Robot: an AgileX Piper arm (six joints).
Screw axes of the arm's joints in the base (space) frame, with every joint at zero. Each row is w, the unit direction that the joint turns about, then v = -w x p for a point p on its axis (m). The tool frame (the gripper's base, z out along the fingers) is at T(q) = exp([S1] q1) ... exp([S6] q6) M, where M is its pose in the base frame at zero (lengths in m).
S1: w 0 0 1 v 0 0 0
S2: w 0 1 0 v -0.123 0 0
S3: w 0 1 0 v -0.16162 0 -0.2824
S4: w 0.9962 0 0.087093 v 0 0.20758 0
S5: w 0 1 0 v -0.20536 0 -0.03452
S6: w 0.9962 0 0.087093 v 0 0.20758 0
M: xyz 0.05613 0 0.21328 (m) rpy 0 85 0 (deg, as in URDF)
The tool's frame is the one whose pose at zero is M.
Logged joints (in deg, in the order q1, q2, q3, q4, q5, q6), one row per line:
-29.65, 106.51, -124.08, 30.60, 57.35, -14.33
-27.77, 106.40, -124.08, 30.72, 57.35, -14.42
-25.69, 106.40, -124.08, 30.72, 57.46, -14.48
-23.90, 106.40, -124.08, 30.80, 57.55, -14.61
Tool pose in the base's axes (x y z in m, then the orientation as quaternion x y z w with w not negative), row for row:
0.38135, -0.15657, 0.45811, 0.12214, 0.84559, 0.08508, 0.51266
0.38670, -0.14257, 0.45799, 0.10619, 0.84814, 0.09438, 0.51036
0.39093, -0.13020, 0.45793, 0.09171, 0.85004, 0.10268, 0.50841
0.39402, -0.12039, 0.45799, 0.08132, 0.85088, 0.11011, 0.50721
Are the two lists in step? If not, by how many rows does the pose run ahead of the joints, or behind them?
The pose runs 1 row ahead of the joints: the pose in row i belongs to the joints in row i + 1.
